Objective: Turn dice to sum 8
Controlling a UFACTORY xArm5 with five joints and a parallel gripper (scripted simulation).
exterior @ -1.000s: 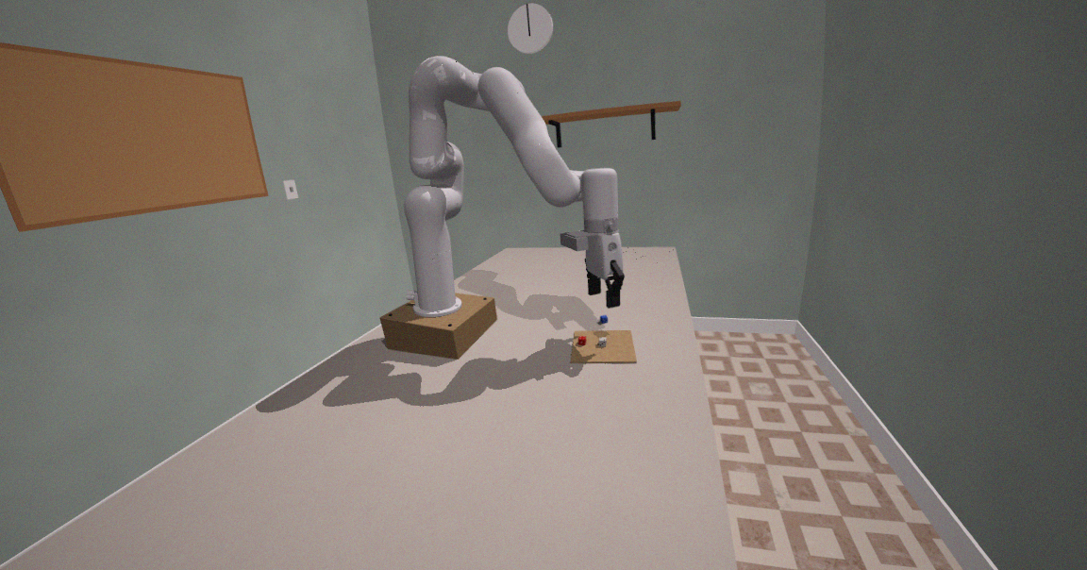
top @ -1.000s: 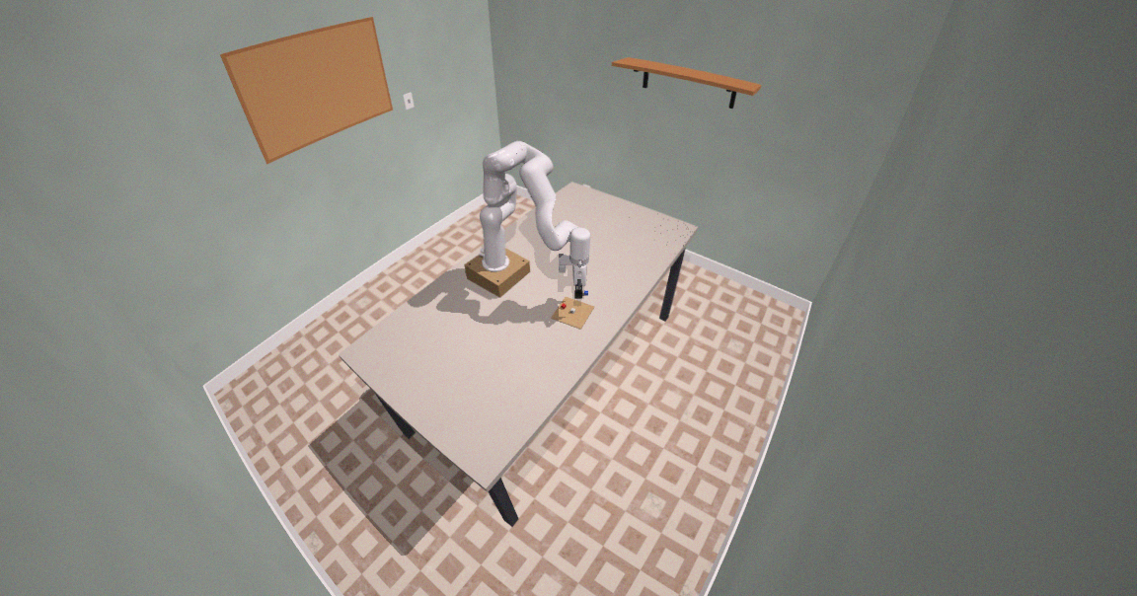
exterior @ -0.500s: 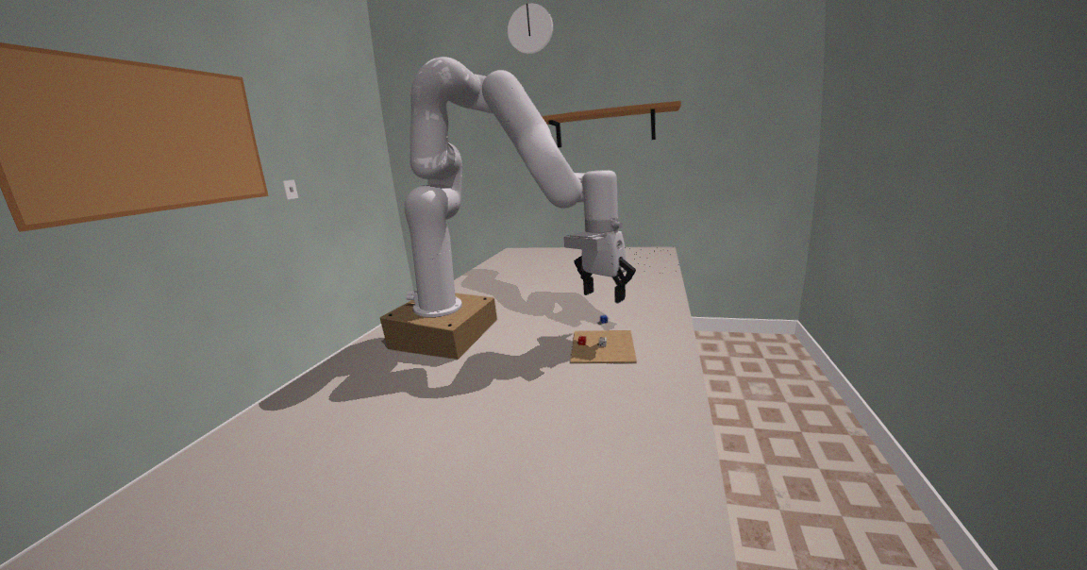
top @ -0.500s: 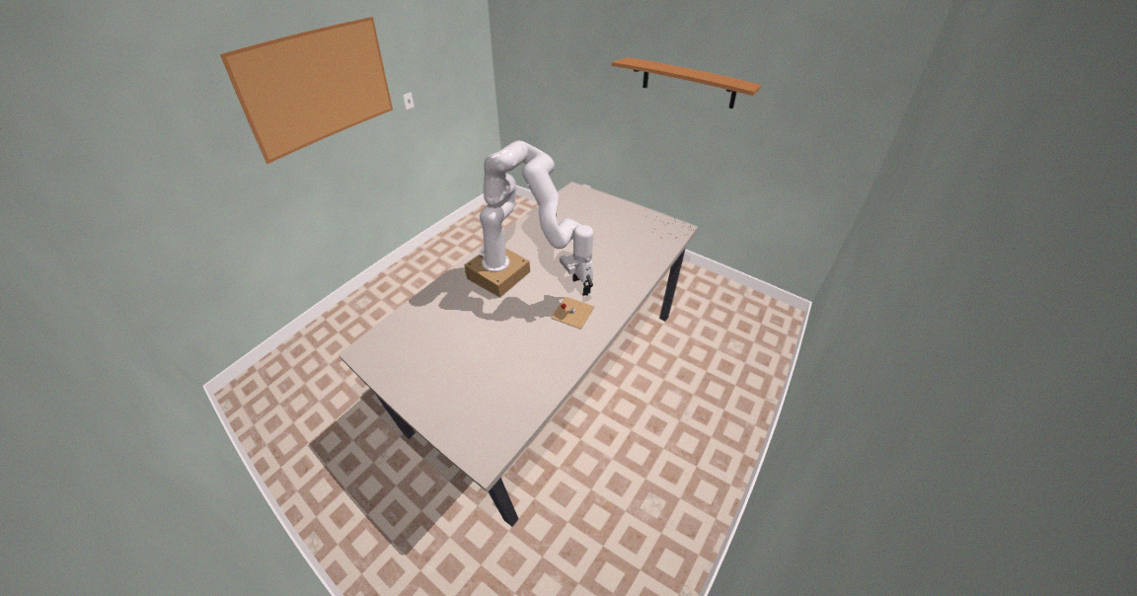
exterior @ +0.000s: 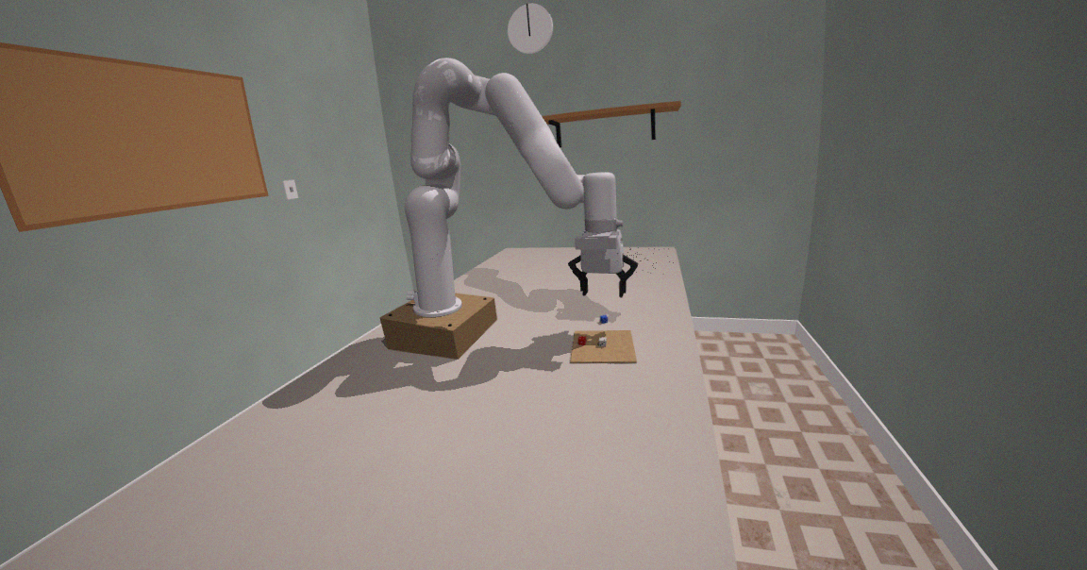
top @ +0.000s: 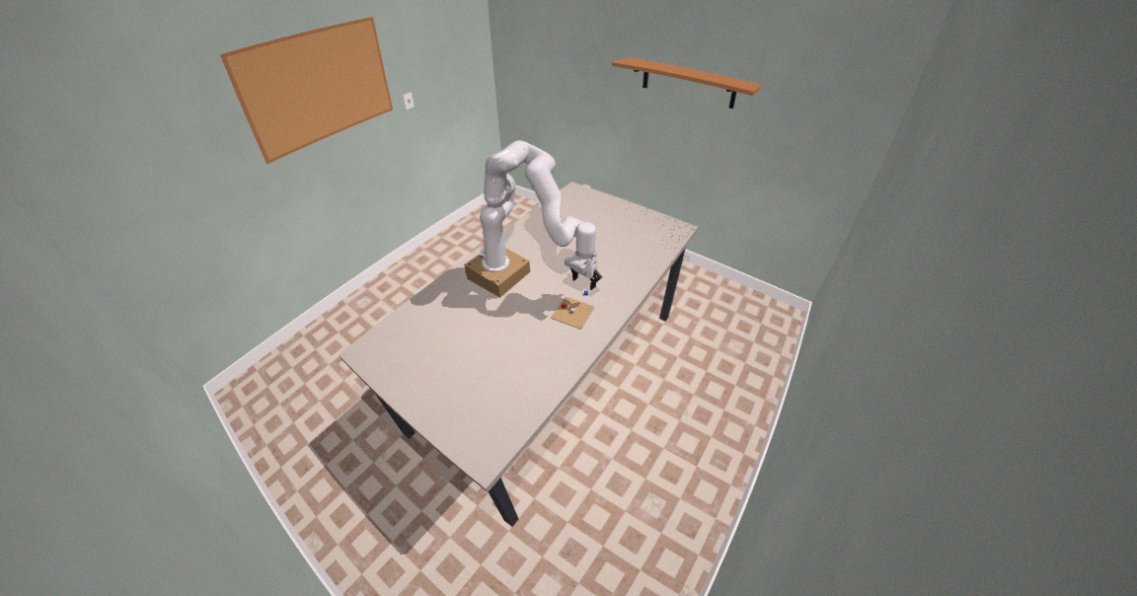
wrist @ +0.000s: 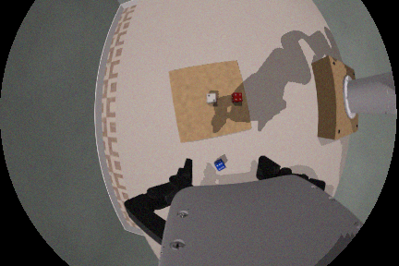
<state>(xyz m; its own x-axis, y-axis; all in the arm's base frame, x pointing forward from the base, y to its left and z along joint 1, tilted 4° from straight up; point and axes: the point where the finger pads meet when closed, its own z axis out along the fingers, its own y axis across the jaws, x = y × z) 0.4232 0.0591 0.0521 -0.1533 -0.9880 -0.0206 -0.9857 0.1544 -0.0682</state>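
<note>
My hand is 90 mm above the blue die and 30 mm to the right of it. From my hand the other things lie so: tan mat 100 mm to the right, 100 mm below; then white die 100 mm to the right, 90 mm below; then red die 90 mm to the right, 90 mm below, 50 mm behind.
</note>
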